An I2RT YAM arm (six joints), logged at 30 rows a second.
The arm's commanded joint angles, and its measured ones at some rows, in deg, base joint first. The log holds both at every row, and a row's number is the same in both.
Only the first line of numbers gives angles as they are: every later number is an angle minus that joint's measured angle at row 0.
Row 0, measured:
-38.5 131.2 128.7 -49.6 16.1 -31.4
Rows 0 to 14, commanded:
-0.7 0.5 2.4 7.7 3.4 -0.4
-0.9 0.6 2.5 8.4 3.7 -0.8
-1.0 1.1 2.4 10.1 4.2 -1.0
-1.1 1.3 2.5 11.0 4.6 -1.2
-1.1 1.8 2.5 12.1 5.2 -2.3
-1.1 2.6 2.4 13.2 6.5 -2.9
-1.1 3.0 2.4 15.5 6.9 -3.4
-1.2 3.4 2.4 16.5 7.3 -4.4
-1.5 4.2 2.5 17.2 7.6 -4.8
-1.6 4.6 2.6 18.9 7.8 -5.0
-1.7 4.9 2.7 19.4 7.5 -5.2
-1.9 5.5 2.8 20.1 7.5 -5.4
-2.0 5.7 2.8 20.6 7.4 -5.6
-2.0 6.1 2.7 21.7 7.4 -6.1
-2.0 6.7 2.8 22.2 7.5 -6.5
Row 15, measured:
-1.3 5.6 0.5 14.8 5.9 -4.4
